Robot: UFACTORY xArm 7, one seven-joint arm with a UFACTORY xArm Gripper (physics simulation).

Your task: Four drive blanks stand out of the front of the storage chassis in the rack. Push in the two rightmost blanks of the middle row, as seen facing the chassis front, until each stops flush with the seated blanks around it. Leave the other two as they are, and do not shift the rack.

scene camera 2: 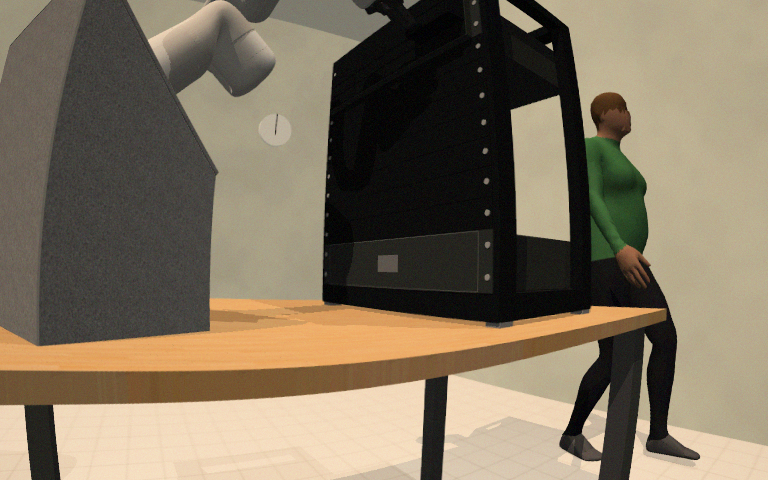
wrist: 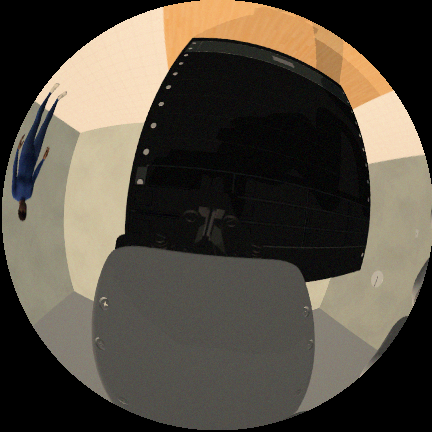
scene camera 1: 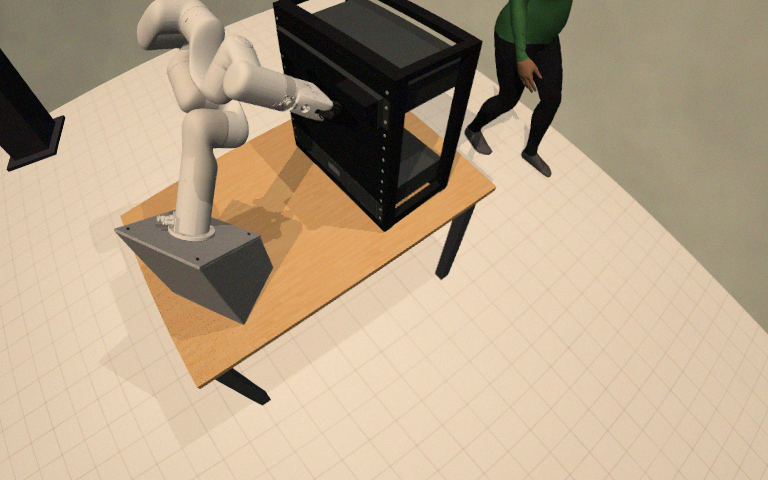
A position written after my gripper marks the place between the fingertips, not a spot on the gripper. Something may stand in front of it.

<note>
I see my gripper (scene camera 1: 338, 110) and a black rack (scene camera 2: 420, 203).
The black rack shows as well in the wrist view (wrist: 283, 136) and in scene camera 1 (scene camera 1: 378, 67). My gripper is seen too in the wrist view (wrist: 208, 189).
</note>
